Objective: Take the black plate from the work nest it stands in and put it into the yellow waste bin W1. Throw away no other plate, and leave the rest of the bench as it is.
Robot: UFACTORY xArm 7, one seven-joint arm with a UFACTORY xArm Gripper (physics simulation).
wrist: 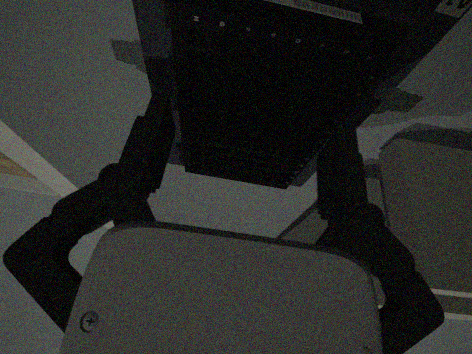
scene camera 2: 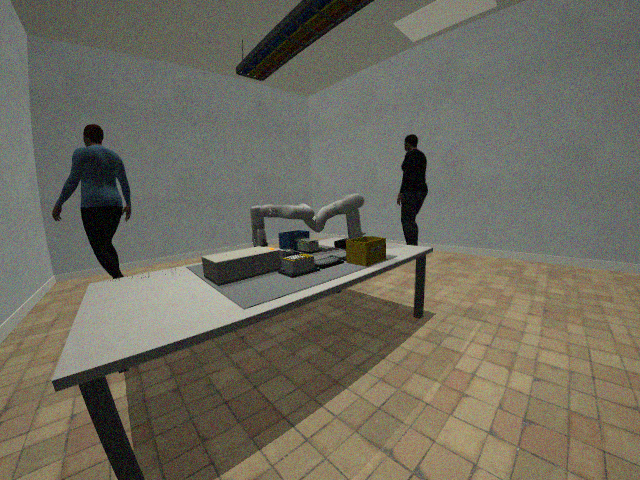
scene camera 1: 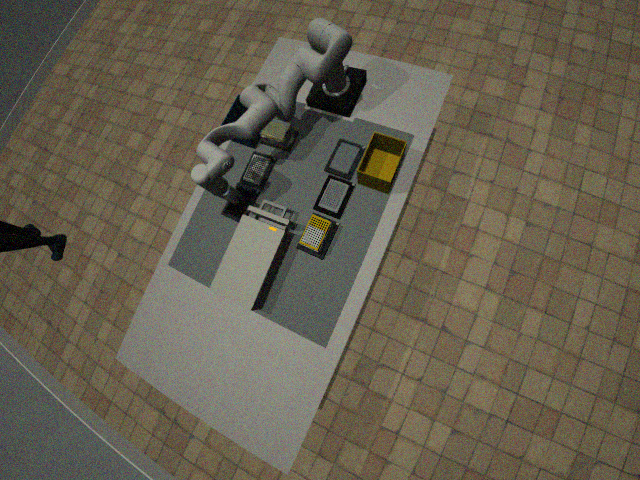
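Seen in the pictures: gripper, fingertip midpoint: [wrist: 251,126] [scene camera 1: 238,200]; arm's base at its link origin: [scene camera 1: 336,85].
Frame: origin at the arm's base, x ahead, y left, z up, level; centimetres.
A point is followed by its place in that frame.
The black plate [wrist: 250,145] @[x 68.4, y -13.0, z -3.1 cm] is large and dark in the wrist view, with small pale marks near its far part; in scene camera 1 it is a dark shape [scene camera 1: 236,202] below the wrist. Parts of its work nest [wrist: 128,52] @[x 65.7, y -20.7, z -5.4 cm] show at its sides. My gripper [wrist: 251,126] @[x 66.2, y -13.5, z -2.8 cm] is open, with one finger on each side of the plate and nothing gripped. How far down the fingers reach beside the plate is hard to tell in the dark picture. The yellow waste bin W1 [scene camera 1: 374,181] @[x 35.8, y 36.3, z 2.5 cm] [scene camera 2: 366,251] @[x 35.0, y 42.4, z 2.2 cm] stands across the mat, near the table's long edge.
A beige device [scene camera 1: 248,253] @[x 83.2, y 7.0, z 4.8 cm] [scene camera 2: 240,264] @[x 89.8, y 17.9, z 1.8 cm] with an orange light stands close to the gripper. A grey holed plate [scene camera 1: 257,168] @[x 49.6, y -13.9, z -3.3 cm], a pale plate [scene camera 1: 334,195] @[x 46.1, y 23.6, z -2.8 cm], a yellow-and-white rack [scene camera 1: 315,233] @[x 64.2, y 25.8, z 2.3 cm], an empty-looking grey frame [scene camera 1: 356,159] @[x 27.9, y 23.3, z -3.6 cm], a yellowish box [scene camera 1: 275,131] @[x 32.6, y -12.3, z 2.4 cm] and a blue bin [scene camera 2: 293,239] @[x 37.7, y -22.1, z 2.5 cm] are also there.
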